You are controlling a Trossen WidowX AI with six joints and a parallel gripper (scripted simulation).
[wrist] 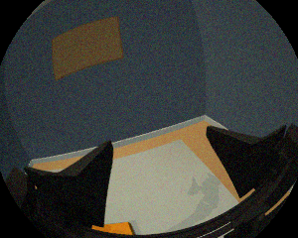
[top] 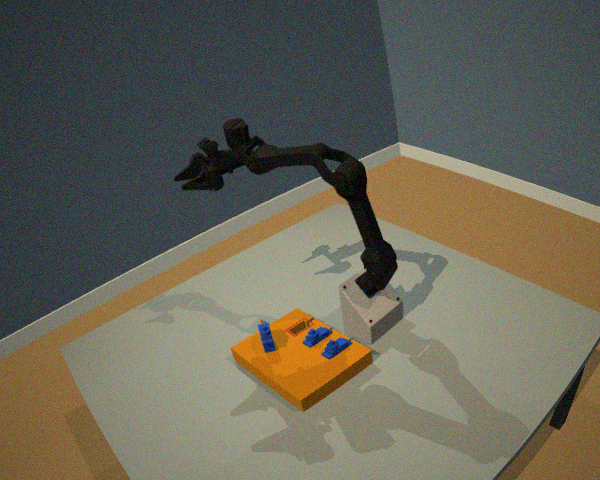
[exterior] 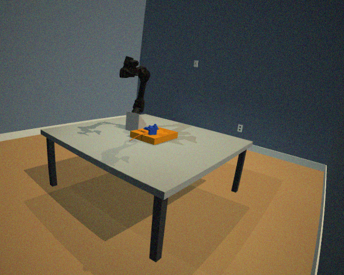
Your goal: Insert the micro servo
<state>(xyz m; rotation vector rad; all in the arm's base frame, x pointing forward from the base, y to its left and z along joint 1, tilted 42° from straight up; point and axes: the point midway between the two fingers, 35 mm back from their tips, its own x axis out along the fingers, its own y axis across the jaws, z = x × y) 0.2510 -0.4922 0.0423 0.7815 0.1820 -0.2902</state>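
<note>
Now: the orange deck 300 mm to the left of my gripper tip and 460 mm below it.
</note>
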